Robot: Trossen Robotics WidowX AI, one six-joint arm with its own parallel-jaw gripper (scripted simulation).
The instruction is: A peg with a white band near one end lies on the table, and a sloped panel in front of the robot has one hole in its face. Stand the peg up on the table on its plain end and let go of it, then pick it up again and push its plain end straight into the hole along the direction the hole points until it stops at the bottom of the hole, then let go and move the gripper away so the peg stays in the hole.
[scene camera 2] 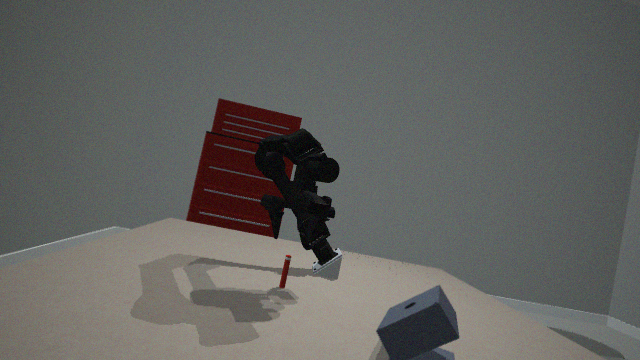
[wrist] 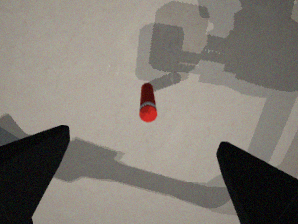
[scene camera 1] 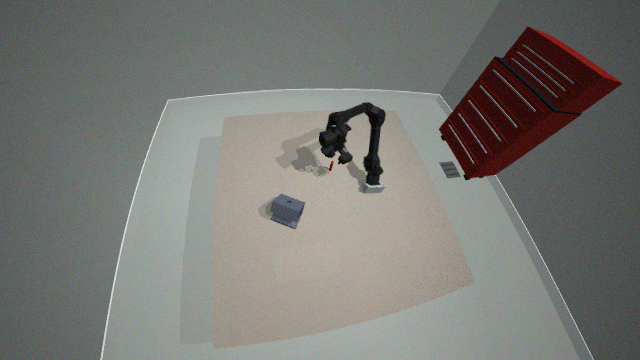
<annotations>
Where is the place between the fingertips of my gripper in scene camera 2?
292, 240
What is my gripper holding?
Nothing.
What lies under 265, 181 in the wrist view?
My gripper.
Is my gripper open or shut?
Open.
</annotations>
